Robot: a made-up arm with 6 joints.
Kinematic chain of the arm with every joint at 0, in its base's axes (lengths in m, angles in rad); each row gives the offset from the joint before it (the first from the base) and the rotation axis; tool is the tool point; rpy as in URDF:
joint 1: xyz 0 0.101 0.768 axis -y
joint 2: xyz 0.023 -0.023 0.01 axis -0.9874 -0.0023 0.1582
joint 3: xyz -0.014 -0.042 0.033 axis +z
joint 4: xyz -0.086 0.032 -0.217 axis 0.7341 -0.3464 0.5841
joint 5: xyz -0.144 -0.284 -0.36 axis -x
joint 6: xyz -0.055 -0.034 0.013 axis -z
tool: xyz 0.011 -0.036 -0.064 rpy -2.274 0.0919 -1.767
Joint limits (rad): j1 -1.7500..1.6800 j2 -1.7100..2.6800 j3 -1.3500..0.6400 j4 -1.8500..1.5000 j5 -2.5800..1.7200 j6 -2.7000..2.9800
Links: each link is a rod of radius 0.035 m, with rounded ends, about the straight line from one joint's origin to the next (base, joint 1, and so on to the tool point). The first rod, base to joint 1, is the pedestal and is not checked.
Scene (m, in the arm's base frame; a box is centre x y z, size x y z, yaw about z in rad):
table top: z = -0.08
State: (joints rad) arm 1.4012 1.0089 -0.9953 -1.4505 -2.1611 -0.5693
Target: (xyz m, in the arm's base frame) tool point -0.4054 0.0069 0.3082
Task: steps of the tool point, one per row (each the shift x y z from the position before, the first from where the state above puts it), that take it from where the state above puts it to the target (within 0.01 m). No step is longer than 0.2 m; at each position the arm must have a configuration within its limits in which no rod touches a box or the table.
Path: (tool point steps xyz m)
1: -0.1598 -0.0079 -0.0923
2: -0.1824 -0.0154 -0.0341
3: -0.1822 -0.0235 0.0267
4: -0.1613 -0.0314 0.0811

